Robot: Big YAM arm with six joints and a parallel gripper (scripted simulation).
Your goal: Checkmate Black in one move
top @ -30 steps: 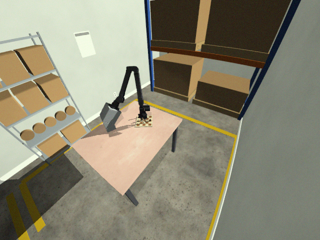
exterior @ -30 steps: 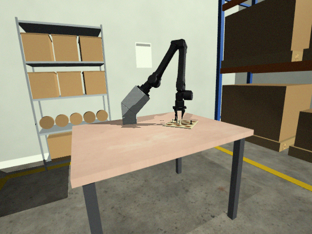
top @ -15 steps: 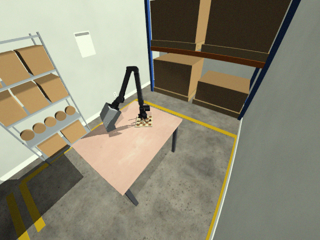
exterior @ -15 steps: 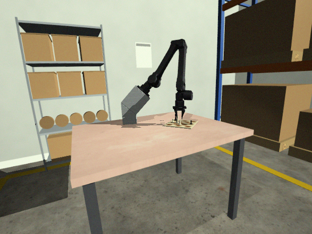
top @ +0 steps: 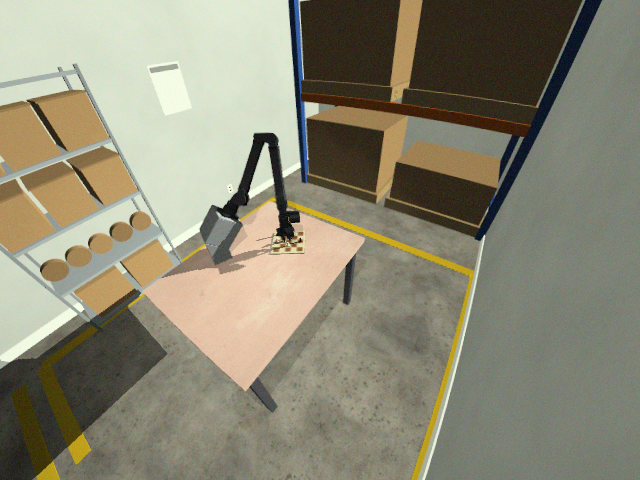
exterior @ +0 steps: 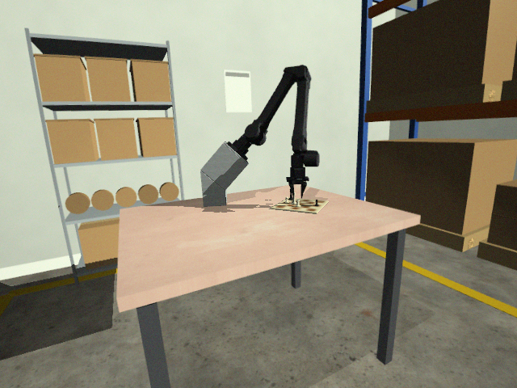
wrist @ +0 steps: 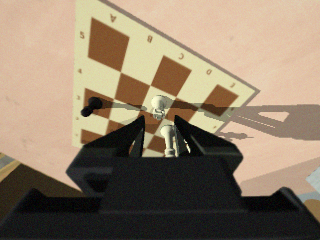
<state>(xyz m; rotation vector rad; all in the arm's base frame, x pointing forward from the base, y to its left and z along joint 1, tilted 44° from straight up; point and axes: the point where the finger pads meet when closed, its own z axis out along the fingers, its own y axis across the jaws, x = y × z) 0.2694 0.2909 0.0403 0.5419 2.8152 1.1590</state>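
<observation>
The tall white piece lies 5 cm behind my hand and 2 cm below it. Also, from my hand: black pawn: 3 cm ahead, 8 cm to the left, 3 cm below; chessboard: 3 cm behind, 3 cm to the left, 5 cm below; small white piece: 8 cm behind, 3 cm to the right, 3 cm below.
</observation>
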